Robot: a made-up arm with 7 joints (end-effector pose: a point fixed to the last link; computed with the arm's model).
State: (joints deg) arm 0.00 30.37 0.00 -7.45 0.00 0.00 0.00
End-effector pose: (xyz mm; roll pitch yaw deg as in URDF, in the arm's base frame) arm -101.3 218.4 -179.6 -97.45 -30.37 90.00
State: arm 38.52 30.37 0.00 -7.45 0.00 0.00 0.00
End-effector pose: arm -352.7 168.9 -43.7 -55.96 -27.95 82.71
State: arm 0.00 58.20 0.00 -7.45 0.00 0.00 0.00
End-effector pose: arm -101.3 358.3 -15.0 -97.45 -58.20 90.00
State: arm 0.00 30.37 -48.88 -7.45 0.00 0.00 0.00
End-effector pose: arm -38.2 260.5 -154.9 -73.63 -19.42 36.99
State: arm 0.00 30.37 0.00 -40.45 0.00 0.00 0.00
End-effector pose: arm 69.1 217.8 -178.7 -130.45 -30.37 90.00
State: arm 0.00 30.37 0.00 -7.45 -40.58 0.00 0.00
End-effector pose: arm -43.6 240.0 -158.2 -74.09 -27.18 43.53
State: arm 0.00 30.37 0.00 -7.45 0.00 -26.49 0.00
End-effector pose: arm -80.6 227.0 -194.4 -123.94 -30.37 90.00
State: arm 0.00 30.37 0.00 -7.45 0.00 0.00 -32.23
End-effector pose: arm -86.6 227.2 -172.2 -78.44 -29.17 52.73
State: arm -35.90 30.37 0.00 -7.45 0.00 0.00 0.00
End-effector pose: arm 167.5 206.6 -147.3 -136.17 -28.26 96.88
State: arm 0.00 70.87 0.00 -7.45 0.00 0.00 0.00
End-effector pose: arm -101.3 392.3 78.1 -97.45 -70.87 90.00
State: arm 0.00 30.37 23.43 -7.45 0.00 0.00 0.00
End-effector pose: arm -112.2 185.9 -198.7 -110.57 -27.64 116.67
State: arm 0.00 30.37 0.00 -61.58 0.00 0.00 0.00
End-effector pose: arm 166.7 192.2 -134.9 -151.58 -30.37 90.00
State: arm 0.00 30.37 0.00 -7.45 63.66 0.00 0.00
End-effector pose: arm -120.1 135.5 -231.0 -120.44 -7.13 153.58
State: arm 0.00 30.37 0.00 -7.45 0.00 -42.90 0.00
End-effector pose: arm -64.7 229.7 -199.0 -140.35 -30.37 90.00
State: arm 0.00 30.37 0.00 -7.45 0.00 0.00 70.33
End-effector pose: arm -102.2 185.0 -199.3 -120.99 -3.72 159.34
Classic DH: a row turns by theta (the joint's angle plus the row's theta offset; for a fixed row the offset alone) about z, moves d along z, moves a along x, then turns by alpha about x. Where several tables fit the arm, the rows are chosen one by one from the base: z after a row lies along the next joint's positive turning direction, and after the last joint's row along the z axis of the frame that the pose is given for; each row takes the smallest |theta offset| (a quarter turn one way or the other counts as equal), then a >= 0, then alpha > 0; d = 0 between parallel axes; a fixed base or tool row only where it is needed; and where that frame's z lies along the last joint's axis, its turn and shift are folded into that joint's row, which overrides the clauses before.
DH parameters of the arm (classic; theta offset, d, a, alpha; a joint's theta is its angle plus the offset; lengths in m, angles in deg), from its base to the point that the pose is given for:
base (fixed): 0 0.2007 -0.02 -70
joint 1: -90 -0.0467 0.0003 -90
joint 2: 70 0.004 0.003 90
joint 3: -90 -0.159 0.002 90
joint 4: 0 -0.019 0.051 -90
joint 5: 0 -0.246 0.018 90
joint 6: 0 0.044 0.024 -90
joint 7: -90 -0.029 0.02 -90
tool (fixed): 0 0.027 0 0

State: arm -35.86 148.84 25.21 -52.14 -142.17 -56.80 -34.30
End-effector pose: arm 40.4 67.9 578.9 48.62 36.86 27.92
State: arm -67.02 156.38 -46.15 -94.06 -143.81 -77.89 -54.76
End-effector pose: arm 96.0 196.5 372.2 153.61 65.71 169.20
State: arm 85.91 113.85 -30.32 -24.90 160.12 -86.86 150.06
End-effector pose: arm -40.1 364.8 298.9 112.82 41.07 46.21
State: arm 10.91 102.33 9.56 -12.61 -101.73 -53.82 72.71
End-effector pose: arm 14.4 408.0 280.5 -54.06 -37.88 45.04
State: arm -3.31 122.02 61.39 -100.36 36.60 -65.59 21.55
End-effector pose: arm 105.6 -31.0 537.4 -1.96 -64.41 160.47
